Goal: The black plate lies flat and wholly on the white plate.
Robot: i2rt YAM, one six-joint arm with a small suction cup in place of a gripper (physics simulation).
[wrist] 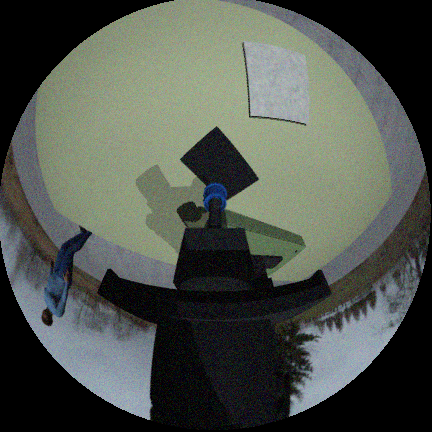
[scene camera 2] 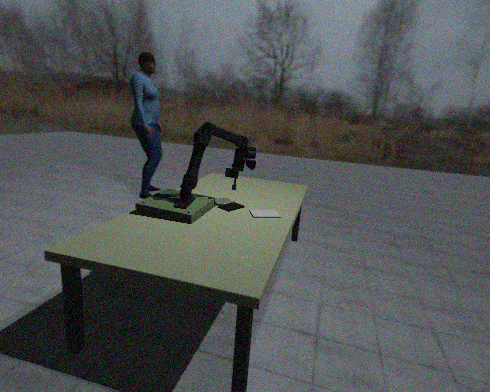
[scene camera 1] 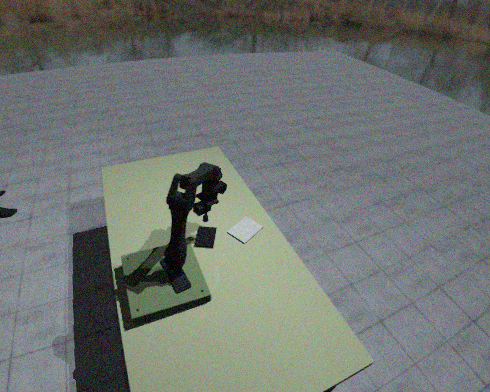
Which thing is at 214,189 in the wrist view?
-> My suction cup.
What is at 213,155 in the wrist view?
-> A black plate.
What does the white plate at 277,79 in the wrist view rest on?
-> The table.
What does my suction cup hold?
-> Nothing.
